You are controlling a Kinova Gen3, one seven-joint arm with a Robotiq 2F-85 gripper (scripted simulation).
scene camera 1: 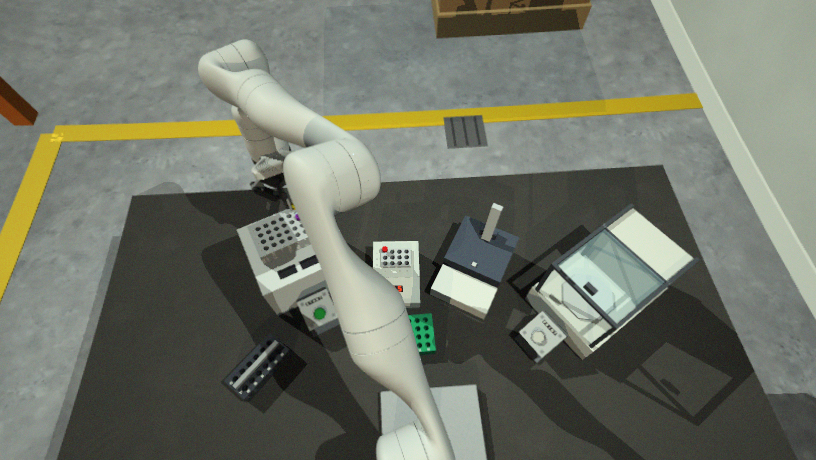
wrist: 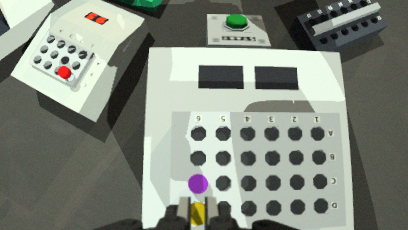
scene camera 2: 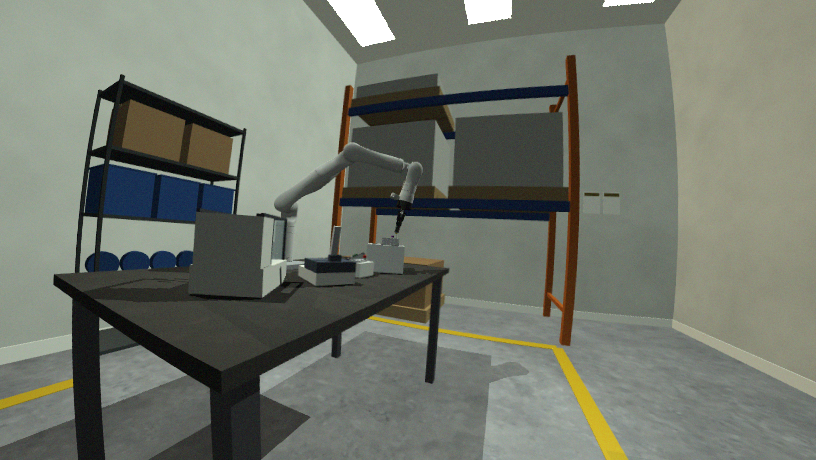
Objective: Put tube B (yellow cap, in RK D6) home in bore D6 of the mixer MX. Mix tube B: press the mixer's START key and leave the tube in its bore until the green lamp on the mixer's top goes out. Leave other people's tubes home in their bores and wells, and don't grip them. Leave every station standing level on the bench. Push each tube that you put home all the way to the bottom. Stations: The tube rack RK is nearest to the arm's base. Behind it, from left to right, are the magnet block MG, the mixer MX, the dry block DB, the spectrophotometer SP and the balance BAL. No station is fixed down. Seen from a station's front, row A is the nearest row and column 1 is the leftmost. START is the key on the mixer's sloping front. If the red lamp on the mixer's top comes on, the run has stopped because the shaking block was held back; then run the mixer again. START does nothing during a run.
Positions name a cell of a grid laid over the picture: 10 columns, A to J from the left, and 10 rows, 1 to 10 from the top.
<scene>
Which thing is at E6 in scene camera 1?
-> A dry block DB.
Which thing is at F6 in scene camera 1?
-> A spectrophotometer SP.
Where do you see a mixer MX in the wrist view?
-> G5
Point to a magnet block MG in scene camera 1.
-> D8
</scene>
